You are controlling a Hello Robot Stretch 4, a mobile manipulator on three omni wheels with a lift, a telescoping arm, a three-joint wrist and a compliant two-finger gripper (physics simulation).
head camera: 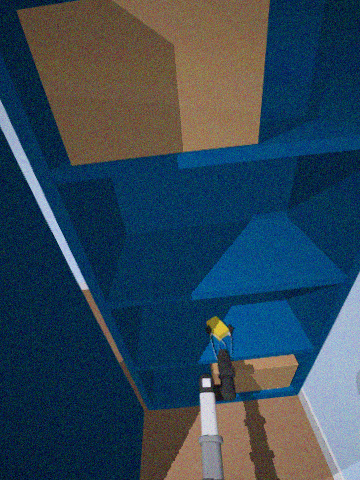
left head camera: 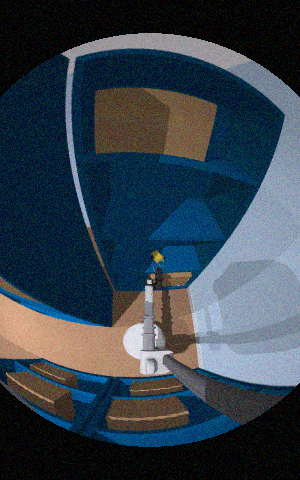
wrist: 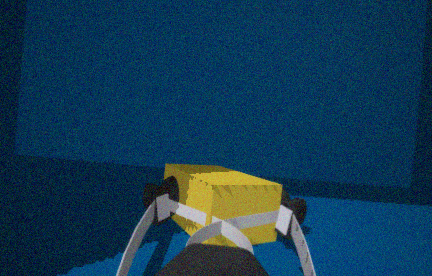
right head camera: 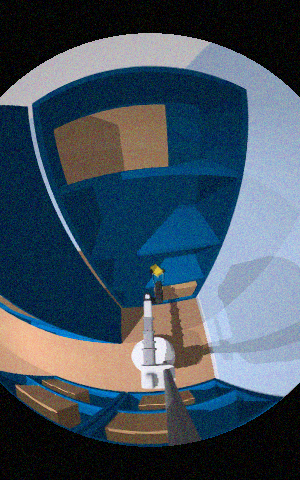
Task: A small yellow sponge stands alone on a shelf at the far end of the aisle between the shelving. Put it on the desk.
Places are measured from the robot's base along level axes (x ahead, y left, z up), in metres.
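Pixels of known places: gripper, fingertip midpoint: (head camera: 218,325) (left head camera: 157,254) (right head camera: 156,268).
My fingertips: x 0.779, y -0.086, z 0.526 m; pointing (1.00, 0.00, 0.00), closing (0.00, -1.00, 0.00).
Ahead of a thing's pixels: the offset from my fingertips to its middle. "spot": to the spot under its first point. Level surfaces: height alone.
The yellow sponge {0.018 m back, 0.009 m left, 0.003 m up} (head camera: 217,326) (left head camera: 158,256) (right head camera: 156,269) (wrist: 245,200) is a block at a lower level of the blue shelving at the aisle's end. My gripper (head camera: 219,330) (left head camera: 157,258) (right head camera: 157,271) (wrist: 223,197) is shut on it, with one dark fingertip pad against each side in the wrist view. The sponge is turned so that one corner faces the wrist. The blue shelf board {0.020 m down} (head camera: 272,327) (wrist: 365,227) shows below and beside it. I cannot tell whether the sponge touches the board. The desk does not show in these views.
A large cardboard box {0.009 m back, 0.157 m left, 1.029 m up} (head camera: 125,90) (left head camera: 130,122) (right head camera: 110,145) sits on a higher shelf. A lower box {0.013 m ahead, 0.171 m right, 0.343 m down} (head camera: 270,372) lies below the gripper. Dark shelving (head camera: 45,325) flanks the aisle on the left, a pale wall (head camera: 340,350) on the right. More boxed shelving {spot: 1.260 m back, 0.101 m left, 0.231 m up} (left head camera: 147,415) stands at the lower edge.
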